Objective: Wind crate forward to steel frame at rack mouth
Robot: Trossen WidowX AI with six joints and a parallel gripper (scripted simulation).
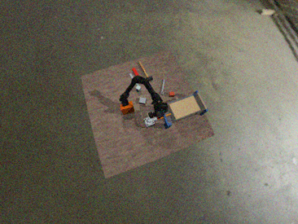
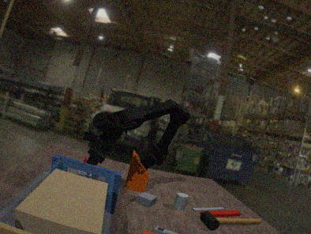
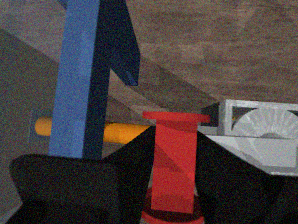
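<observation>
The winch handle lies 40 mm behind my gripper tip, 20 mm to the left of it and 30 mm below it. Also, from my gripper tip: blue steel frame: 60 mm ahead, 10 mm to the left, 30 mm below; then winch: 120 mm behind, 10 mm to the left, 100 mm below; then red knob: 20 mm to the left.
</observation>
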